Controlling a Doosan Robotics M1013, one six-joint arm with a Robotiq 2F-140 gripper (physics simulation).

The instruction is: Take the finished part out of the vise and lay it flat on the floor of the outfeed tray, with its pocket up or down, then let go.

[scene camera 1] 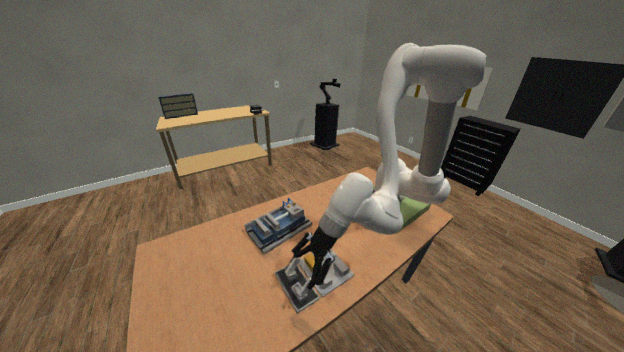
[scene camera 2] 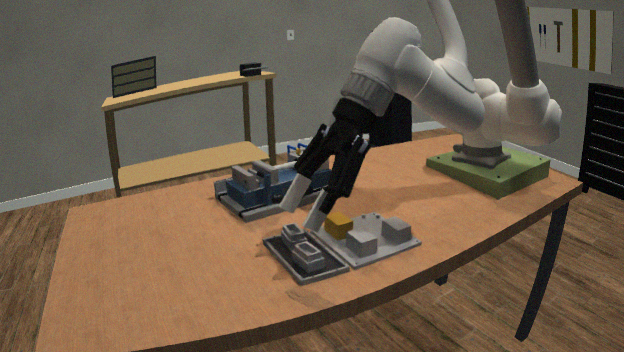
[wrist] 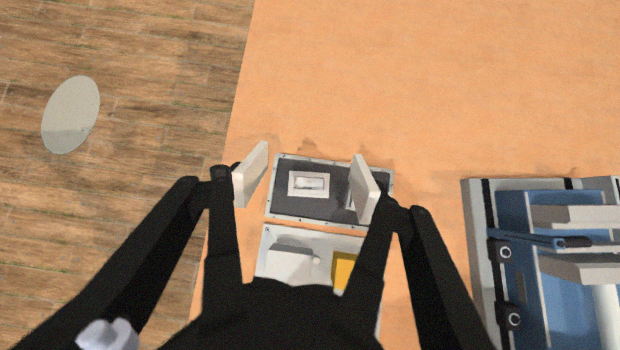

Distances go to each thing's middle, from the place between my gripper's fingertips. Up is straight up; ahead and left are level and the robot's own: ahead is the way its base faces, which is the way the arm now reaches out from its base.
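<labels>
With the yellow block (wrist: 342, 264) as my reference, my hand is 80 mm above it, 60 mm to the left of it and 140 mm past it. There is also the dark blue post (wrist: 492, 232), and counting from my hand I find it 50 mm below, 260 mm to the right and 100 mm behind.
</labels>
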